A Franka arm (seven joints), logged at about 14 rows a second.
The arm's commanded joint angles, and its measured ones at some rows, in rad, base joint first. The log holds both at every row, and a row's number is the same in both.
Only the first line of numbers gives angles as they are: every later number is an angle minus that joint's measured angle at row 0.
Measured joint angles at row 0:
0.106, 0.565, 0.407, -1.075, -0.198, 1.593, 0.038
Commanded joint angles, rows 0 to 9:
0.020, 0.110, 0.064, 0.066, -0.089, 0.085, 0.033
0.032, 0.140, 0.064, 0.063, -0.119, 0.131, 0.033
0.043, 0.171, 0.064, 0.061, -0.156, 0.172, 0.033
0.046, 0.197, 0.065, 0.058, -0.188, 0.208, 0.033
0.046, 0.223, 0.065, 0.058, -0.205, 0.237, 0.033
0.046, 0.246, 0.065, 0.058, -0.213, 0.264, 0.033
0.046, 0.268, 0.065, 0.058, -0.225, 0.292, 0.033
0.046, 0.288, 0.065, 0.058, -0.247, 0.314, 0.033
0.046, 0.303, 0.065, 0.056, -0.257, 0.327, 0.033
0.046, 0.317, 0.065, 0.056, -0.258, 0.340, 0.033
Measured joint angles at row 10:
0.042, 0.280, 0.048, 0.006, -0.222, 0.330, 0.014
